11 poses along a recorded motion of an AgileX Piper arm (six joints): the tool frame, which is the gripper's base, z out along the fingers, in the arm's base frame.
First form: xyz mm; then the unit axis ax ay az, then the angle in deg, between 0 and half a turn.
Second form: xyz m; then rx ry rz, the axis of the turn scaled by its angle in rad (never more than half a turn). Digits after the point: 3 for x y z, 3 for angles.
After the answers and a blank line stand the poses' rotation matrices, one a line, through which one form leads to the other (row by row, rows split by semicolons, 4 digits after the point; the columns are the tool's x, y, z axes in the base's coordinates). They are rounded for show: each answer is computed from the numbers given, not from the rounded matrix.
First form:
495 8 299 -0.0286 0.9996 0.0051 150.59
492 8 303 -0.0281 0.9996 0.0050 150.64
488 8 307 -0.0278 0.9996 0.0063 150.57
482 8 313 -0.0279 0.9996 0.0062 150.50
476 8 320 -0.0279 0.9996 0.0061 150.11
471 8 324 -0.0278 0.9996 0.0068 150.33
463 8 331 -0.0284 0.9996 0.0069 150.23
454 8 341 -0.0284 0.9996 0.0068 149.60
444 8 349 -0.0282 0.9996 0.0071 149.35
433 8 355 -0.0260 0.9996 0.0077 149.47
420 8 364 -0.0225 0.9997 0.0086 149.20
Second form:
0.495 0.008 0.299 -0.075 2.627 0.013
0.492 0.008 0.303 -0.074 2.628 0.013
0.488 0.008 0.307 -0.073 2.627 0.017
0.482 0.008 0.313 -0.073 2.626 0.016
0.476 0.008 0.320 -0.073 2.619 0.016
0.471 0.008 0.324 -0.073 2.623 0.018
0.463 0.008 0.331 -0.074 2.621 0.018
0.454 0.008 0.341 -0.074 2.610 0.018
0.444 0.008 0.349 -0.074 2.606 0.019
0.433 0.008 0.355 -0.068 2.608 0.020
0.420 0.008 0.364 -0.059 2.603 0.022

-0.8696 -0.0560 0.4906; -0.0510 0.9984 0.0236; -0.4911 -0.0045 -0.8711
-0.8701 -0.0550 0.4898; -0.0501 0.9985 0.0231; -0.4904 -0.0044 -0.8715
-0.8695 -0.0551 0.4908; -0.0489 0.9985 0.0254; -0.4915 -0.0019 -0.8709
-0.8689 -0.0552 0.4919; -0.0491 0.9985 0.0253; -0.4925 -0.0021 -0.8703
-0.8655 -0.0551 0.4978; -0.0490 0.9985 0.0253; -0.4985 -0.0025 -0.8669
-0.8674 -0.0553 0.4944; -0.0486 0.9985 0.0265; -0.4952 -0.0011 -0.8688
-0.8665 -0.0565 0.4959; -0.0496 0.9984 0.0270; -0.4967 -0.0012 -0.8679
-0.8610 -0.0563 0.5055; -0.0494 0.9984 0.0270; -0.5062 -0.0017 -0.8624
-0.8588 -0.0561 0.5092; -0.0488 0.9984 0.0276; -0.5099 -0.0012 -0.8602
-0.8601 -0.0523 0.5074; -0.0445 0.9986 0.0275; -0.5082 0.0011 -0.8613
-0.8580 -0.0462 0.5115; -0.0374 0.9989 0.0275; -0.5123 0.0045 -0.8588

